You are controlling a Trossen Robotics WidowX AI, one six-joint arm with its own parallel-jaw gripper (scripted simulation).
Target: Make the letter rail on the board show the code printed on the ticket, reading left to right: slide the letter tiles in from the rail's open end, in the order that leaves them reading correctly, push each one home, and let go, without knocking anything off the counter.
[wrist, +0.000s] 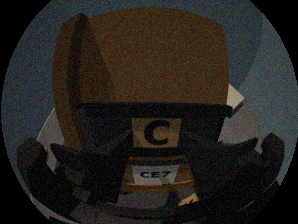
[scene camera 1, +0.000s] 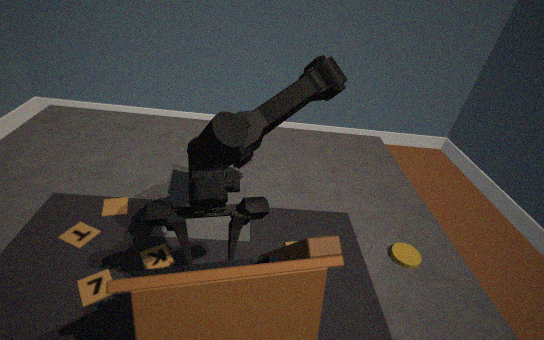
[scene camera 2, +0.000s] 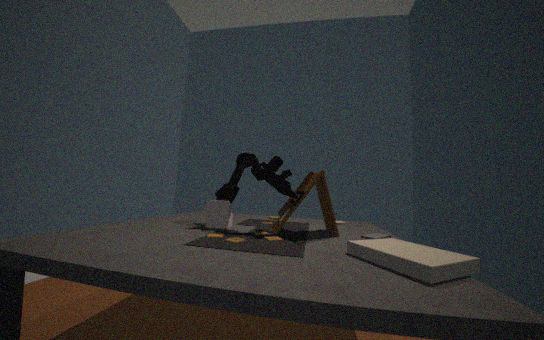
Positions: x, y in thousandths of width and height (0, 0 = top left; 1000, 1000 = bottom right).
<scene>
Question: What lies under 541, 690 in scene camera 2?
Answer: A dark mat.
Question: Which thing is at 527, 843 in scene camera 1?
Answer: An orange board.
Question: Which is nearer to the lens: the letter tile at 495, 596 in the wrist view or the ticket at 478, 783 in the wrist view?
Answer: The letter tile.
</scene>
